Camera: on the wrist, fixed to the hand. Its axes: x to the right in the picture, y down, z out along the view.
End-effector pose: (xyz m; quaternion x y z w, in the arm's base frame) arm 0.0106 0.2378 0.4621 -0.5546 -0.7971 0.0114 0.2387
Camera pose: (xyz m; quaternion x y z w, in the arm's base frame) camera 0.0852 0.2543 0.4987 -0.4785 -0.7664 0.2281 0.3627
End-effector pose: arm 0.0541 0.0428 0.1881 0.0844 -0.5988 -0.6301 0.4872
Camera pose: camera 0.1214 0.0102 0.2278 0.1947 -0.7497 -0.4506 0.4437
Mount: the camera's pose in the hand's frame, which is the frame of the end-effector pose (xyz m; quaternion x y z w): 0.0079 0.0615 -0.0577 0.2600 -0.0149 0.0067 0.9655
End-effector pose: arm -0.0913 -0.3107 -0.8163 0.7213 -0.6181 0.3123 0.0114
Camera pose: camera -0.1714 -0.3090 -0.7889 -0.6999 0.5206 -0.4516 0.1878
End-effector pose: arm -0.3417 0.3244 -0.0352 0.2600 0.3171 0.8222 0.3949
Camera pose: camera -0.4150 0.2826 -0.0274 0.3680 0.5123 0.7101 0.3129
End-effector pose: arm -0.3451 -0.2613 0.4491 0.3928 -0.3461 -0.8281 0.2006
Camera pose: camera -0.3007 -0.3319 0.4639 0.4167 -0.5551 -0.7140 0.0919
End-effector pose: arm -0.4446 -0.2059 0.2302 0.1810 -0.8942 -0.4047 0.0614
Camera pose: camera -0.4540 -0.2120 0.3142 0.1787 -0.9707 -0.1605 0.0016
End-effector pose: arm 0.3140 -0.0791 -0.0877 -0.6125 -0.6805 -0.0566 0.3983
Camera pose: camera 0.3958 -0.0905 -0.0691 -0.4932 -0.6735 0.1341 0.5340
